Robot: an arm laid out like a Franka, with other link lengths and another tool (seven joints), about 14 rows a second.
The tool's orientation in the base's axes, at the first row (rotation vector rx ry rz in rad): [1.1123 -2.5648 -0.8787]
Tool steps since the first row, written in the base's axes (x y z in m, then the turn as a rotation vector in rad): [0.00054 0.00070 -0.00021 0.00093 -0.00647 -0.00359]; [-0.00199 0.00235 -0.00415 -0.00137 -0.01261 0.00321]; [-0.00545 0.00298 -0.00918 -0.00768 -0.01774 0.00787]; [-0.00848 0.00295 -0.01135 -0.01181 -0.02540 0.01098]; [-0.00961 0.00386 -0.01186 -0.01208 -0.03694 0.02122]
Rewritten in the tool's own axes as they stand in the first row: [-0.00087 -0.00007 0.00026 0.00416 -0.00618 -0.00035]; [-0.00014 -0.00004 0.00517 0.00989 -0.00404 -0.00755]; [0.00201 -0.00066 0.01088 0.01776 -0.00026 -0.01095]; [0.00422 -0.00017 0.01384 0.02601 -0.00006 -0.01512]; [0.00437 0.00068 0.01511 0.03408 0.00003 -0.02828]
